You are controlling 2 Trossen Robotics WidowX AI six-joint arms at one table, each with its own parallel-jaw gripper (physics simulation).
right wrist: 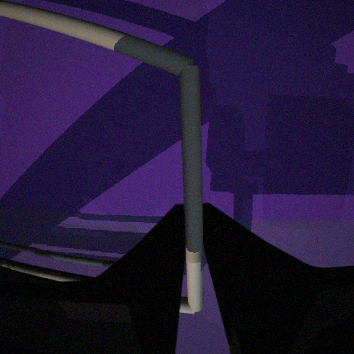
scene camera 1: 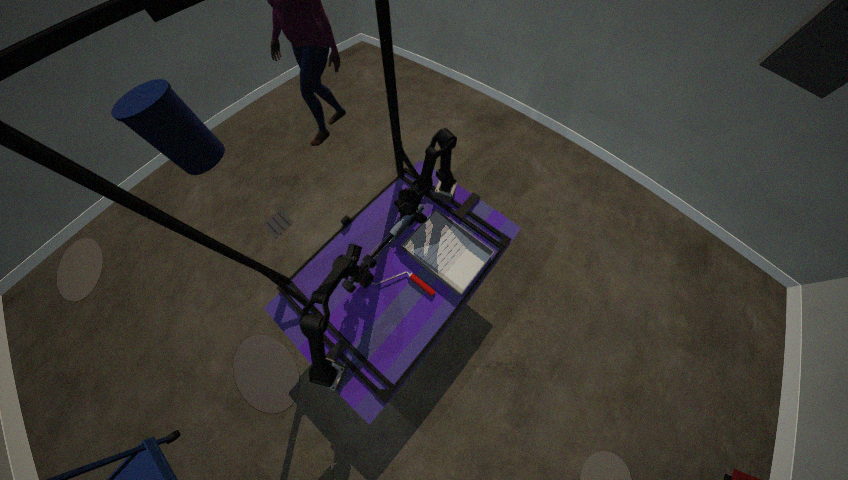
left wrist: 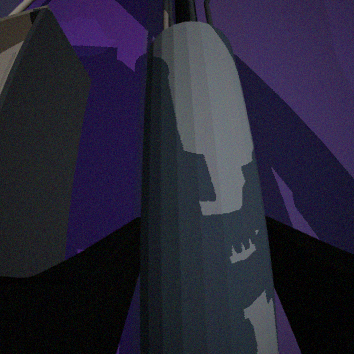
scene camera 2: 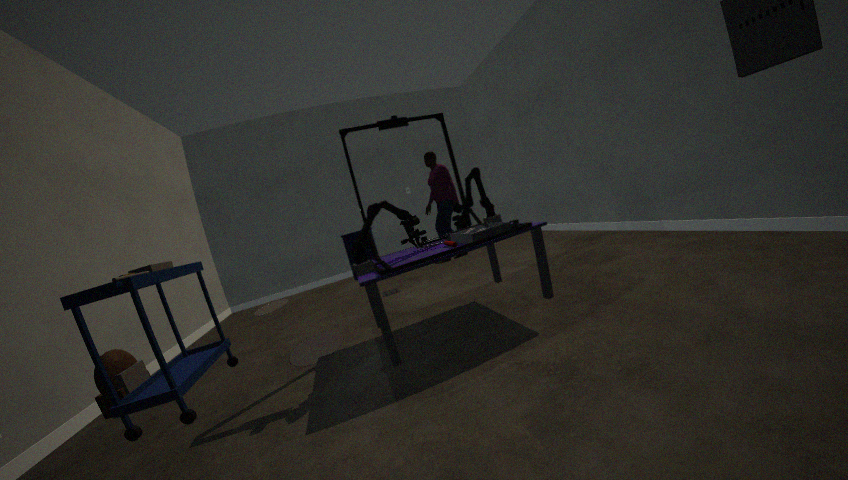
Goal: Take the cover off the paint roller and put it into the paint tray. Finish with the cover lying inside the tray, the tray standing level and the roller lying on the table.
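Places are measured from the left arm's base along level axes (x ahead, y left, z up), in centimetres.
Where they show: left gripper, between the fingertips: [scene camera 1: 405, 223] [left wrist: 200, 224]; right gripper, between the fingertips: [right wrist: 191, 211] [scene camera 2: 418, 248]; left arm's base, origin of its link: [scene camera 1: 445, 187] [scene camera 2: 491, 216]; right arm's base, origin of its link: [scene camera 1: 329, 374] [scene camera 2: 361, 262].
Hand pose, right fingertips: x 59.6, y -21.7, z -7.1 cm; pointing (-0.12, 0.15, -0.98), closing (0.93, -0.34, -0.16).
Each offset is from my right fingertips to the top centre of the thing. "spot": to the spot under its first point. Level surfaces: height alone.
The pale grey cover {dx -35.5, dy +7.5, dz +4.5 cm} [scene camera 1: 401, 227] [left wrist: 200, 125] is held by my left gripper [left wrist: 200, 224], shut on it, beside the tray's near-left corner. Wires of the roller's bare cage {spot: dx -20.8, dy +2.3, dz +1.8 cm} [left wrist: 186, 11] show at the cover's far end, in line with it; I cannot tell whether they still overlap. My right gripper [scene camera 1: 364, 274] [right wrist: 191, 211] is shut on the roller's wire frame {spot: dx +1.4, dy +3.2, dz +1.4 cm} [right wrist: 191, 140]. The roller's red handle {spot: dx -5.6, dy +27.3, dz +1.7 cm} [scene camera 1: 422, 284] [scene camera 2: 450, 242] lies to the lower right of that gripper in scene camera 1. The paint tray {dx -26.4, dy +33.3, dz +4.7 cm} [scene camera 1: 470, 270] [left wrist: 50, 125] stands on the table, looking level.
A black frame [scene camera 1: 387, 71] [scene camera 2: 351, 172] rises over the purple table {dz -1.8 cm} [scene camera 1: 410, 344]. Dark rails run along both arm-mount ends. A person [scene camera 1: 312, 65] [scene camera 2: 441, 184] stands beyond the table. A blue cart [scene camera 2: 133, 284] stands away to the left in scene camera 2.
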